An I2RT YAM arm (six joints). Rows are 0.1 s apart.
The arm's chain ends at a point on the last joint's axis. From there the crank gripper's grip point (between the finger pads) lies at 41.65 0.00 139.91 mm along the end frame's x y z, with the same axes.
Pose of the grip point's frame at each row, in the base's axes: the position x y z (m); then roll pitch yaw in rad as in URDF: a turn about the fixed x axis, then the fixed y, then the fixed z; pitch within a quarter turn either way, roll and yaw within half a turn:
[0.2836 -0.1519 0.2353 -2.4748 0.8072 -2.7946]
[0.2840 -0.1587 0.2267 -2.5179 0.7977 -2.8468]
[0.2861 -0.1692 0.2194 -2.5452 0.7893 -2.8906]
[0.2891 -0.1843 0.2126 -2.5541 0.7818 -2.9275]
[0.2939 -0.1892 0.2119 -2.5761 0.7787 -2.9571]
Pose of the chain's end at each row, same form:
[0.2066 -0.0877 0.3414 -2.4748 0.8072 -2.7946]
[0.2103 -0.0957 0.3358 -2.5179 0.7977 -2.8468]
[0.2154 -0.1062 0.3305 -2.5452 0.7893 -2.8906]
[0.2213 -0.1197 0.3246 -2.5541 0.7818 -2.9275]
[0.2277 -0.1253 0.3252 -2.5761 0.7787 -2.9571]

